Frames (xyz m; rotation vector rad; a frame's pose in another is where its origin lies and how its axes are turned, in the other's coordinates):
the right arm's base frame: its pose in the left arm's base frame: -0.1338 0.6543 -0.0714 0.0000 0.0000 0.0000
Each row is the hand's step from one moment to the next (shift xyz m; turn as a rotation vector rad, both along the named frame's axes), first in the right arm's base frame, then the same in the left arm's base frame.
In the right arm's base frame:
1: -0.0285 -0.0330 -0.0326 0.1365 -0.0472 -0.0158
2: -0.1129 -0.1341 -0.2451 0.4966 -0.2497 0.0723
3: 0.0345 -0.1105 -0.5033 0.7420 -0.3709 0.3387
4: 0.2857 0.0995 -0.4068 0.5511 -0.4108 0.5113
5: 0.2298 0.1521 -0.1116 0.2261 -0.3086 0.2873
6: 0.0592 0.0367 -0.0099 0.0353 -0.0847 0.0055
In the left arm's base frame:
1: -0.0285 -0.0330 -0.0326 0.1365 -0.0472 -0.0158
2: -0.1129 -0.1341 -0.2451 0.4966 -0.2497 0.0723
3: 0.0345 -0.1105 -0.5033 0.7420 -0.3709 0.3387
4: 0.2857 0.0995 -0.4068 0.5511 -0.4108 0.5113
5: 0.2298 0.1521 -0.1116 0.2261 -0.3086 0.2873
6: 0.0592 0.0367 -0.0099 0.0353 -0.0847 0.0055

